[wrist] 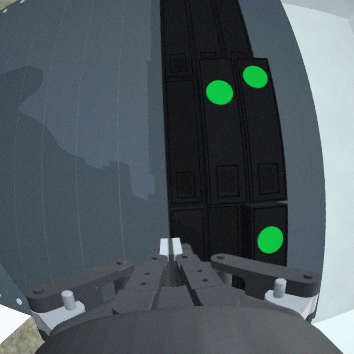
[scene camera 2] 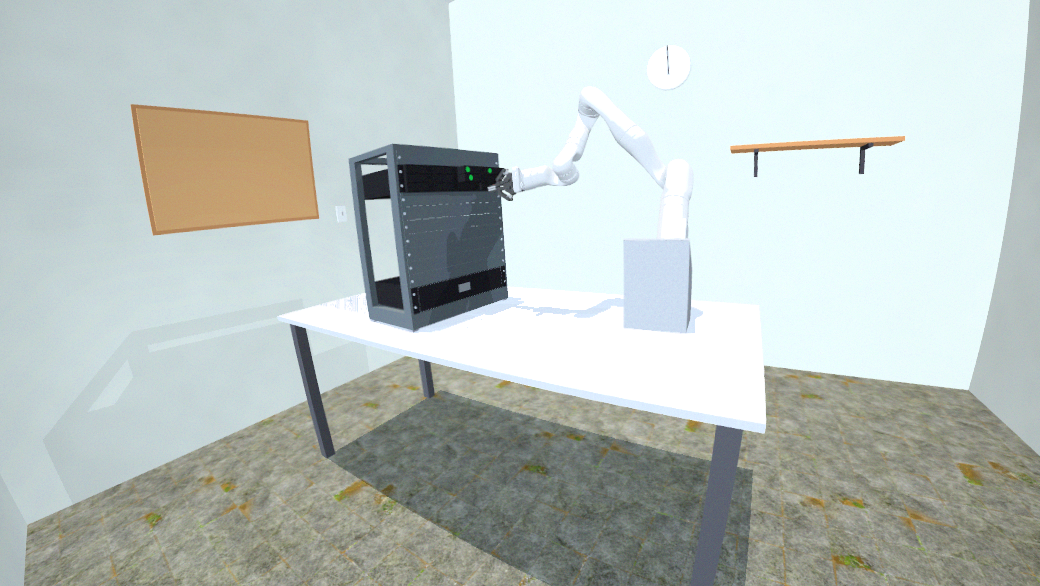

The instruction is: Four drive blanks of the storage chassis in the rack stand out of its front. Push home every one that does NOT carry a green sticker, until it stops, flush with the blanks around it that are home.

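Places are measured from the arm's base along level axes (x ahead, y up, z right), in millimetres.
Pixels of known places: gripper, fingertip midpoint: (wrist: 170,250) (scene camera 2: 489,189); arm's base, link origin: (scene camera 2: 670,250).
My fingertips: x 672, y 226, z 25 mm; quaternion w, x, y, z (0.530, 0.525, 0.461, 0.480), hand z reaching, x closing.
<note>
Ahead of a thing's pixels: the offset from my fingertips to its top centre. "*": to the spot under its first point. Level surfaces: height alone.
The black storage chassis {* dz -268, dx +49, dy +37 mm} (scene camera 2: 429,179) (wrist: 177,30) sits high in the grey rack (scene camera 2: 397,240) (wrist: 302,150). In the wrist view, two neighbouring blanks (wrist: 225,137) (wrist: 264,127) with green stickers stand out. A third green-stickered blank {dz +28, dx +42, dy +84 mm} (wrist: 267,214) stands out in the row nearer the gripper; its side wall shows. Beside it, a plain blank {dz +32, dx +77, dy +55 mm} (wrist: 224,225) and another plain blank {dz +31, dx +70, dy +26 mm} (wrist: 187,220) look level with each other. No standing-out blank without green shows clearly; the fingers hide part of this row. My gripper (scene camera 2: 492,188) (wrist: 170,250) is shut and empty, its tips at this row's lower edge; contact cannot be told.
Grey filler panels (scene camera 2: 451,232) (wrist: 90,125) lie below the chassis, and a black unit (scene camera 2: 443,289) sits at the rack's bottom. The rack and the arm's grey pedestal (scene camera 2: 655,283) stand on the white table {dy -465 mm} (scene camera 2: 582,363).
</note>
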